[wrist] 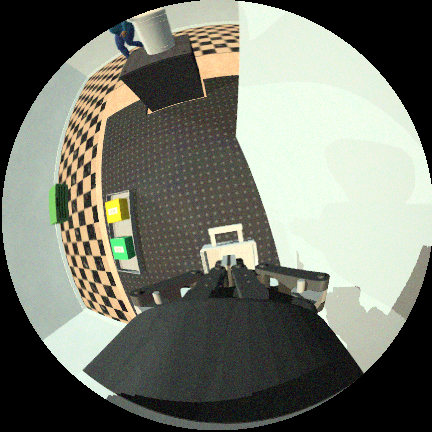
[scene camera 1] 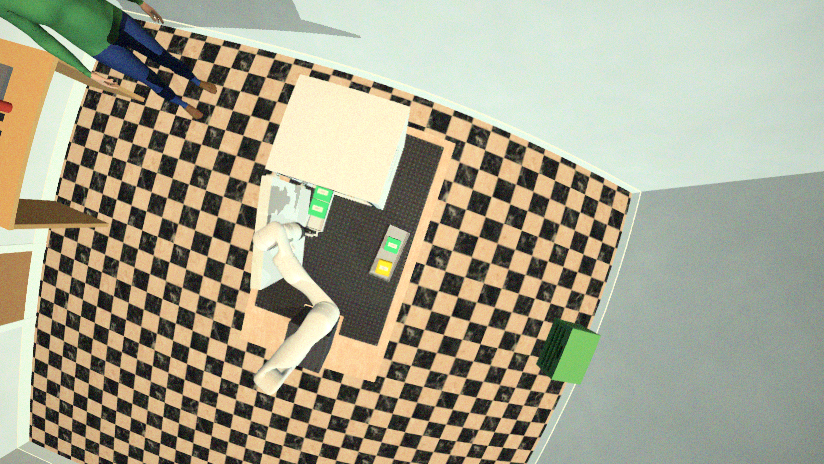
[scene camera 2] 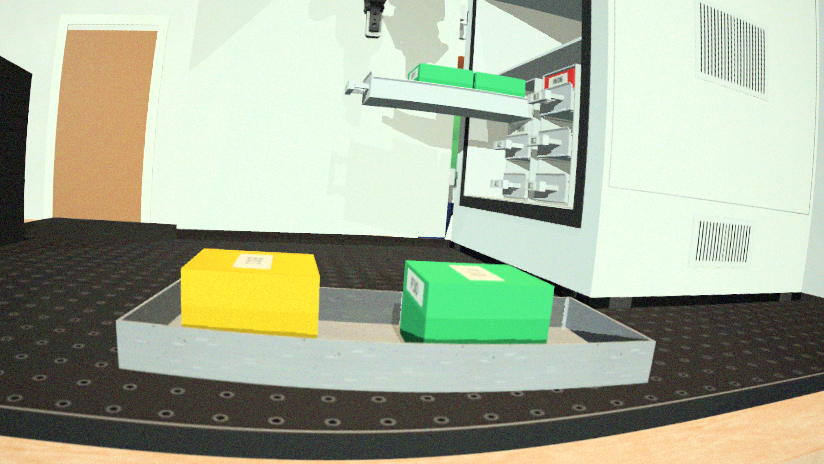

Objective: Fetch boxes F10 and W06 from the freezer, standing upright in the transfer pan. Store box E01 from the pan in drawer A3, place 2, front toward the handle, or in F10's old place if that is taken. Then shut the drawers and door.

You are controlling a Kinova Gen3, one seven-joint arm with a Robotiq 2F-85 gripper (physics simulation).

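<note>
The transfer pan (scene camera 1: 397, 232) (scene camera 2: 380, 366) (wrist: 135, 220) holds an upright yellow box (scene camera 1: 383, 268) (scene camera 2: 247, 302) (wrist: 117, 210) and an upright green box (scene camera 1: 392, 244) (scene camera 2: 478, 311) (wrist: 122, 248). The green box's side label seems to read F10; the yellow box's label is unclear. One upper freezer drawer (scene camera 1: 316, 223) (scene camera 2: 444, 104) (wrist: 248, 248) is pulled far out and holds two green boxes in a row, the front one (scene camera 1: 317, 208) (scene camera 2: 444, 75) and one behind. My gripper (scene camera 1: 306, 232) (scene camera 2: 373, 33) (wrist: 229, 262) is shut and empty, above this drawer's handle end. A red box (scene camera 2: 567, 78) shows in the neighbouring drawer; its label may read W06.
The freezer (scene camera 1: 340, 138) (scene camera 2: 651, 149) stands behind the open drawer. Its door (scene camera 1: 262, 230) (wrist: 320, 150) is open beside the arm. Several shut drawers with handles show inside. A person (scene camera 1: 138, 51) stands at the upper left of the overhead view.
</note>
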